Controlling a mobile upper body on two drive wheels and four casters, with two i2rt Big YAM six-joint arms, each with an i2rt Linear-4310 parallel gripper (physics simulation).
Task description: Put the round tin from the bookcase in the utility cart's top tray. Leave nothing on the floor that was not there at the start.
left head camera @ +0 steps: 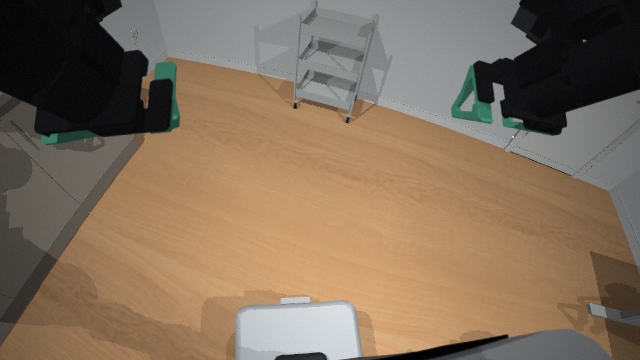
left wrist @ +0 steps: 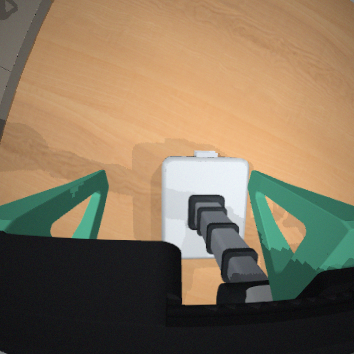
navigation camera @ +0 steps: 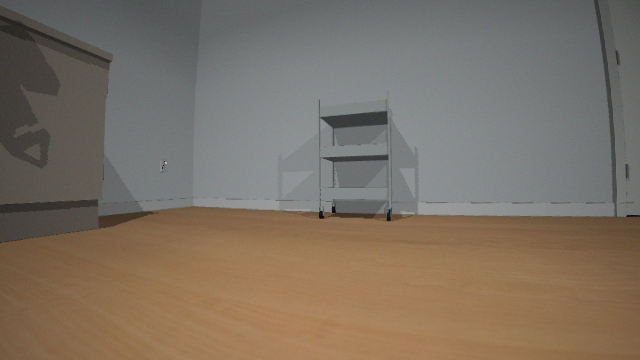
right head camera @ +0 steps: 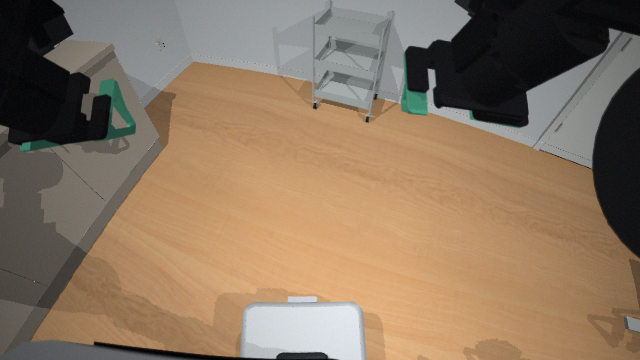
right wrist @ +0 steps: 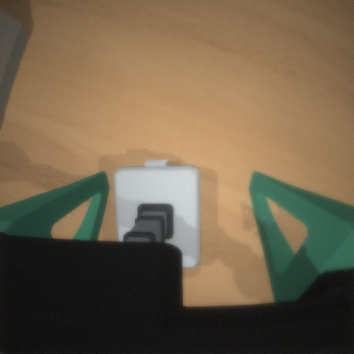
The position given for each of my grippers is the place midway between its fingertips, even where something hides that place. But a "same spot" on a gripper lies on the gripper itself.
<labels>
my left gripper: left head camera; left wrist 177, 177; right head camera; not seen in the navigation camera view (out of frame); not seen in the right wrist view (out of frame)
my right gripper: left head camera; right head camera; right wrist 178, 178; not seen in the left wrist view (out of frame); not seen in the navigation camera view (out of frame)
same spot on my right gripper: point(right head camera: 416, 59) = point(left head camera: 484, 73)
same spot on my left gripper: point(left head camera: 162, 115) = point(right head camera: 100, 126)
</labels>
